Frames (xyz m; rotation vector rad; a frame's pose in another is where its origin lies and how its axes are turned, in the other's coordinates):
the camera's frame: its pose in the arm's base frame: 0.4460 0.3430 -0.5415 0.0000 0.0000 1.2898
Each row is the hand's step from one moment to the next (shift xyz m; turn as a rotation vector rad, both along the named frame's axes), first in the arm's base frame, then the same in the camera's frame.
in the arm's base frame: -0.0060 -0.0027 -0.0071 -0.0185 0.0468 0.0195
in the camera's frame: -0.0043 0.0050 -0.0071 0.0398 0.0308 0.0195
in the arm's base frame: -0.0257 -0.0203 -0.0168 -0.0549 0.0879 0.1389
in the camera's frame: -0.0266 0.0191 -0.0168 0.0692 0.0771 0.1389
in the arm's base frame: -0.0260 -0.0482 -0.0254 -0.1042 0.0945 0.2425
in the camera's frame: -0.0535 0.0116 -0.0254 0.0619 0.1263 0.2425
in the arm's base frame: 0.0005 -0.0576 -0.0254 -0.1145 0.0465 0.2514
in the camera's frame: -0.0552 -0.0165 -0.0254 0.0129 0.1229 0.2514
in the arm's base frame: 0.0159 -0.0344 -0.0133 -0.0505 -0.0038 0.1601
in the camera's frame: -0.0286 -0.0248 -0.0133 -0.0177 0.0475 0.1601
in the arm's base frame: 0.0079 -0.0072 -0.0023 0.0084 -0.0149 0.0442
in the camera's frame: -0.0047 -0.0096 -0.0023 -0.0120 -0.0122 0.0442
